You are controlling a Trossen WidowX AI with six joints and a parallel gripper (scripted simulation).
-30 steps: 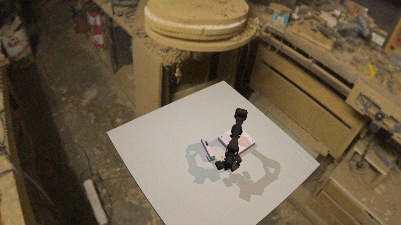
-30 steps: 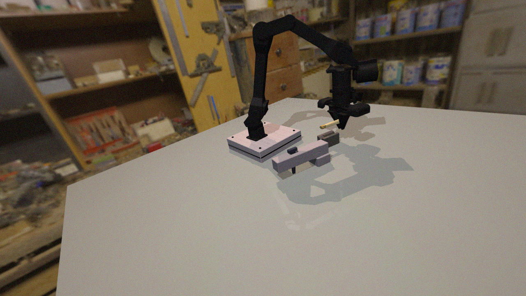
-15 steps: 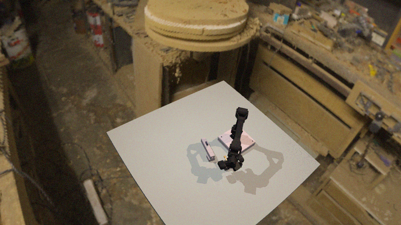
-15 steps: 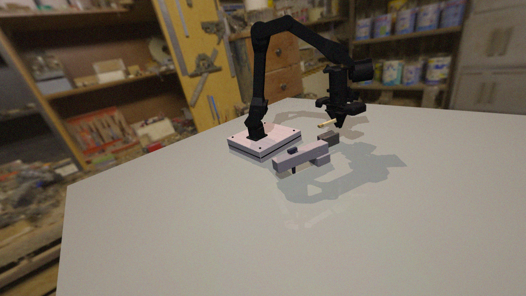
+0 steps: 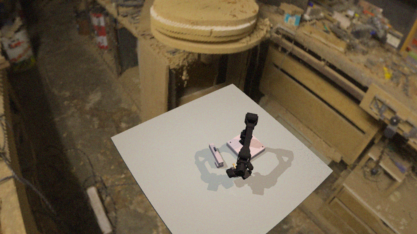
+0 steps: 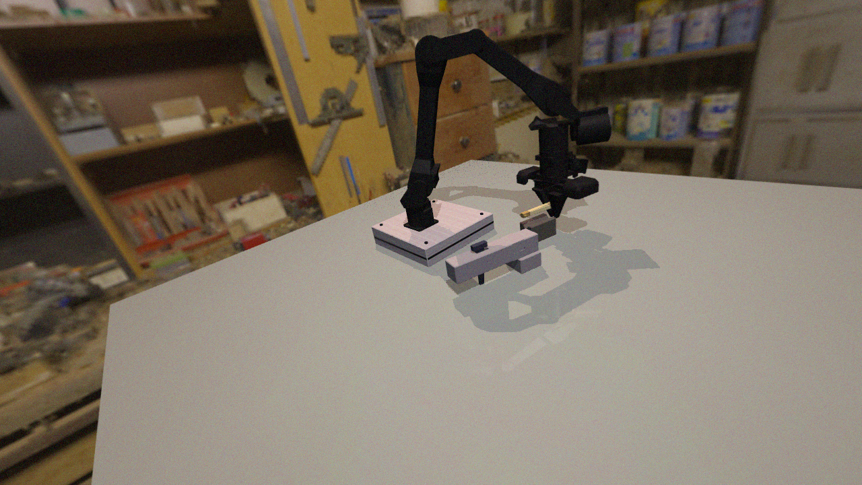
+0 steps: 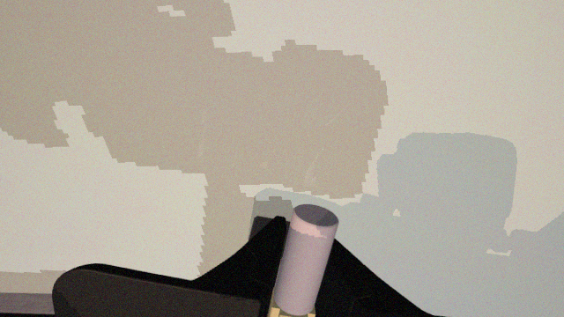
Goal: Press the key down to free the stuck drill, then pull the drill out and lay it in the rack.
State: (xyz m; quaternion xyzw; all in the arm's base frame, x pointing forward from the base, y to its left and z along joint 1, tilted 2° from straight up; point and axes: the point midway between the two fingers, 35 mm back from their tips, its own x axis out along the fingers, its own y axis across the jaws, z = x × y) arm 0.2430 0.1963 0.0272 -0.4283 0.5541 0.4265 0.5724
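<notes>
Right now my gripper tip is 1 cm past the drill, 4 cm to the left of it and 3 cm below it. From my gripper tip the other things lie so: housing block (1 cm ahead, 23 cm to the right, 1 cm above); then dark rack (1 cm behind, 5 cm to the right, 1 cm below); then dark key (26 cm to the right, 2 cm above).
</notes>
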